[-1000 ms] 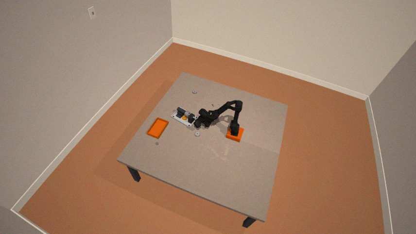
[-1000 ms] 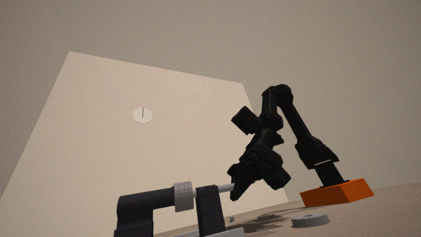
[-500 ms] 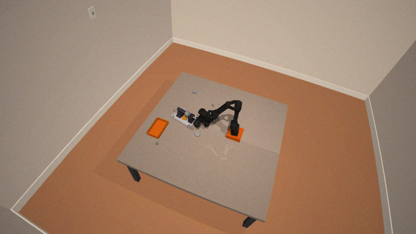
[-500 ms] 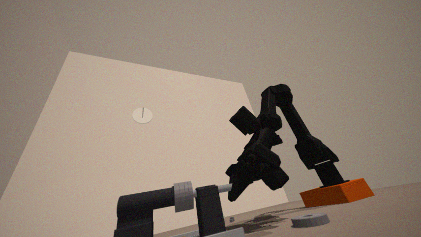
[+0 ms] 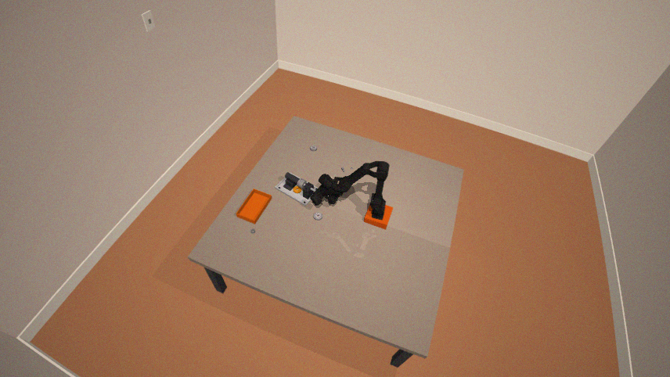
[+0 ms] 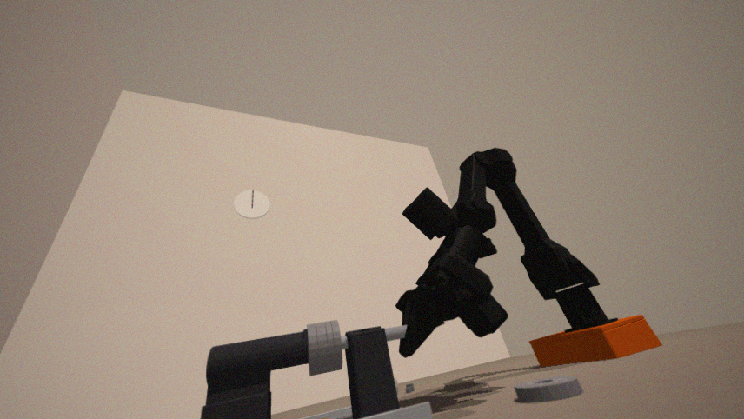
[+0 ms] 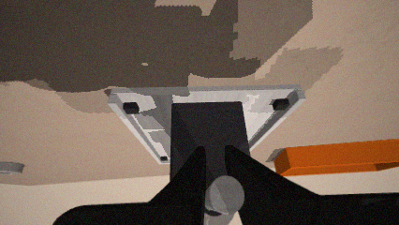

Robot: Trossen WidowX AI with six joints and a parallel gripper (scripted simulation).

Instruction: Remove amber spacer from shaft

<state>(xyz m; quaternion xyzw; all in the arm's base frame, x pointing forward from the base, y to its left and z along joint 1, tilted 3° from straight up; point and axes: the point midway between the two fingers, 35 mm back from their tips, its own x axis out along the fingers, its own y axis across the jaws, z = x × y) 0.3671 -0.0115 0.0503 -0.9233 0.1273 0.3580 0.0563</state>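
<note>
Now: the grey shaft 4 cm ahead of my gripper tip, 1 cm to the right of it and 2 cm above it. The rest, counted from my gripper tip: amber spacer 12 cm ahead, 2 cm to the right, 4 cm below; then orange tray 31 cm ahead, 18 cm to the left, 5 cm below; then grey ring 6 cm behind, 12 cm to the left, 5 cm below.
</note>
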